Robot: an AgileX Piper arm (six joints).
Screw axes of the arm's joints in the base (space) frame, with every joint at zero. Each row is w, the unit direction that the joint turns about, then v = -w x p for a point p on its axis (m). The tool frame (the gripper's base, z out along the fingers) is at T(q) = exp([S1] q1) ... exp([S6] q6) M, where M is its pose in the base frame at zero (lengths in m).
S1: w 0 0 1 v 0 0 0
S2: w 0 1 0 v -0.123 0 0
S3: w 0 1 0 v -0.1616 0 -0.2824
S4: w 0.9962 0 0.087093 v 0 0.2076 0
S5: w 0 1 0 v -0.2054 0 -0.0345
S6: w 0.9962 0 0.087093 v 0 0.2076 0
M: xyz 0.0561 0 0.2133 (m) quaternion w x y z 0.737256 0 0.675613 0
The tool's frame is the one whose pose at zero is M.
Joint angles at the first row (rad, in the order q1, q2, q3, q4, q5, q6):
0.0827 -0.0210 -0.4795 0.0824 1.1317 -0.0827
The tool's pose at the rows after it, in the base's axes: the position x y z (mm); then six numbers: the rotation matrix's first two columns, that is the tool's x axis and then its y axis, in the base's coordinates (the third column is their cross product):
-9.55 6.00 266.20 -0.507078 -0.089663 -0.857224 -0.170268 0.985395 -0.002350
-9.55 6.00 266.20 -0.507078 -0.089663 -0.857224 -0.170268 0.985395 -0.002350
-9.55 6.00 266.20 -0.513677 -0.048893 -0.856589 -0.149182 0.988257 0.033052
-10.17 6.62 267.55 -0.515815 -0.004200 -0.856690 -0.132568 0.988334 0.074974
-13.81 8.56 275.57 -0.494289 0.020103 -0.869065 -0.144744 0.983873 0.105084
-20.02 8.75 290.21 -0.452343 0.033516 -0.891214 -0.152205 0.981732 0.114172
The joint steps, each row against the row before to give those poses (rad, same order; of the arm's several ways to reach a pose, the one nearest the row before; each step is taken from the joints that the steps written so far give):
0.0000 0.0000 0.0000 -0.0001 -0.0001 0.0000
0.0000 0.0000 0.0000 0.0000 0.0000 0.0000
0.0000 0.0000 0.0000 0.0000 0.0000 0.0413
0.0000 0.0000 -0.0048 0.0082 0.0001 0.0414
0.0000 0.0000 -0.0288 0.0273 0.0000 0.0110
0.0000 0.0047 -0.0543 0.0086 -0.0001 0.0063

